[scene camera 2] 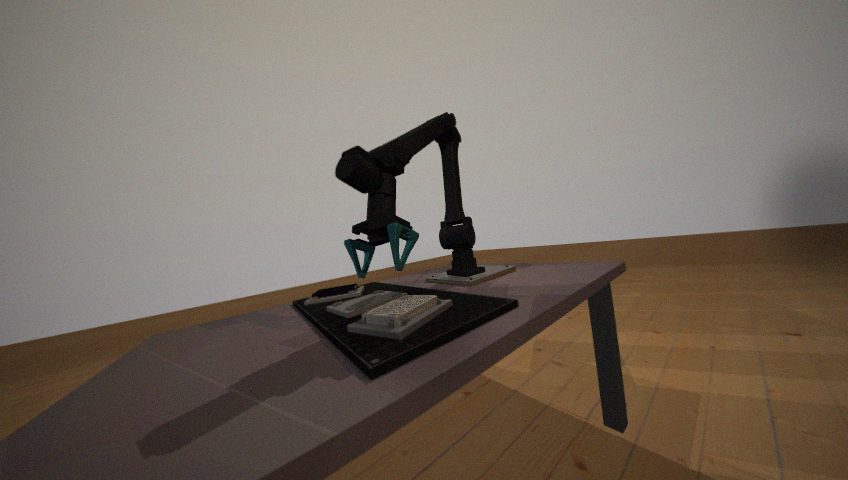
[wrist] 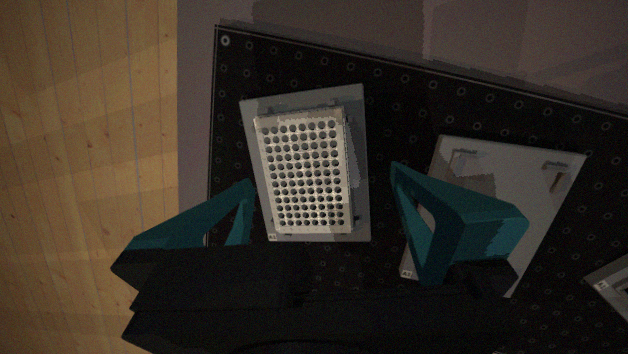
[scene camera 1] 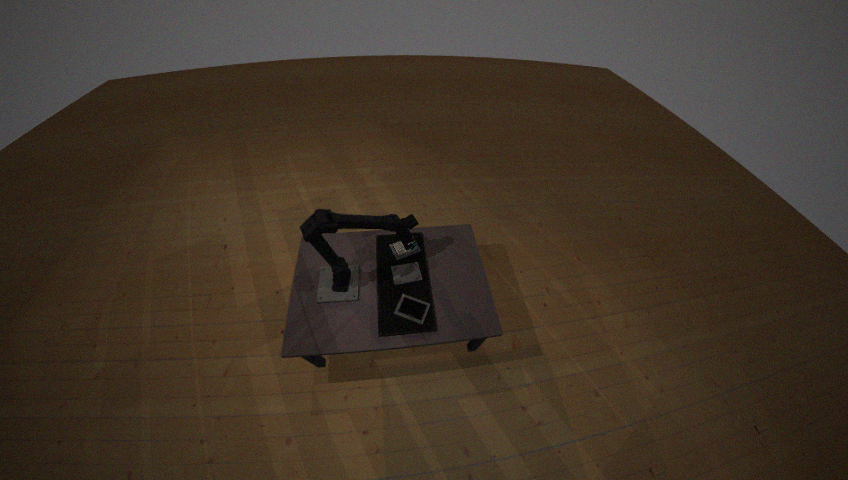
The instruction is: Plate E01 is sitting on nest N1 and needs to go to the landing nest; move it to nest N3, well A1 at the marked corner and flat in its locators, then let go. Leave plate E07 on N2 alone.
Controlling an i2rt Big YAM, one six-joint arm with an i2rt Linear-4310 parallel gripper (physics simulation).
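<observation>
A white well plate [scene camera 1: 399, 246] [scene camera 2: 401, 309] [wrist: 307, 175], apparently E01, lies flat on a grey nest [scene camera 2: 368, 328] [wrist: 364, 215] at one end of the black board. The nest's A1 mark is at its lower left in the wrist view. The middle nest [scene camera 1: 407, 273] [scene camera 2: 345, 308] [wrist: 530, 200], apparently N3, bears no plate and shows bare locators. A dark plate [scene camera 1: 412, 308] [scene camera 2: 336, 291], apparently E07, sits on the far nest [wrist: 617, 270]. Nest numbers are unreadable. My gripper [scene camera 1: 411, 243] [scene camera 2: 380, 273] [wrist: 318, 177] is wide open and empty, above the white plate.
The black board [scene camera 1: 386, 327] [scene camera 2: 476, 309] [wrist: 300, 67] with its rows of holes carries all the nests and lies on the table [scene camera 1: 464, 285] [scene camera 2: 255, 380]. The arm's base plate [scene camera 1: 324, 294] [scene camera 2: 440, 278] stands beside the board. The table edge is close to the white plate's end.
</observation>
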